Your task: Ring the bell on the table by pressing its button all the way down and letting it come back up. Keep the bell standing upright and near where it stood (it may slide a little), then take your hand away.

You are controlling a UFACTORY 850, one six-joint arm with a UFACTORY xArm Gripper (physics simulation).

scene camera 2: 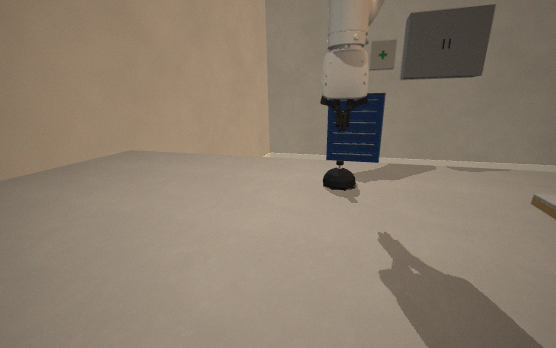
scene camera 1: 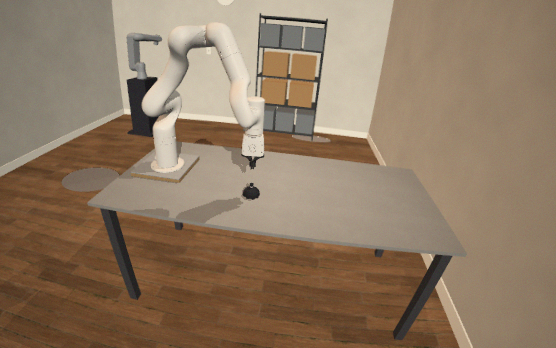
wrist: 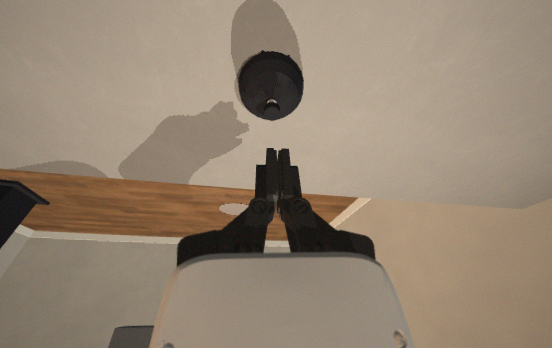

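A black dome-shaped bell [scene camera 1: 251, 193] [scene camera 2: 339, 179] [wrist: 270, 82] stands upright on the grey table [scene camera 1: 350, 200] [scene camera 2: 200, 225]. Its small black button [scene camera 2: 340, 162] [wrist: 271, 107] stands up on top, with a bit of bright stem showing under it. My gripper [scene camera 1: 252, 167] [scene camera 2: 342, 128] [wrist: 275, 160] is shut and empty, pointing down. It hangs above the bell, with a clear gap between the fingertips and the button, and does not touch it.
The arm's base plate [scene camera 1: 187, 170] is at the table's left end in scene camera 1. A shelf rack [scene camera 1: 292, 18], a second arm on a black stand [scene camera 1: 141, 107] and a blue cabinet [scene camera 2: 372, 150] stand beyond the table.
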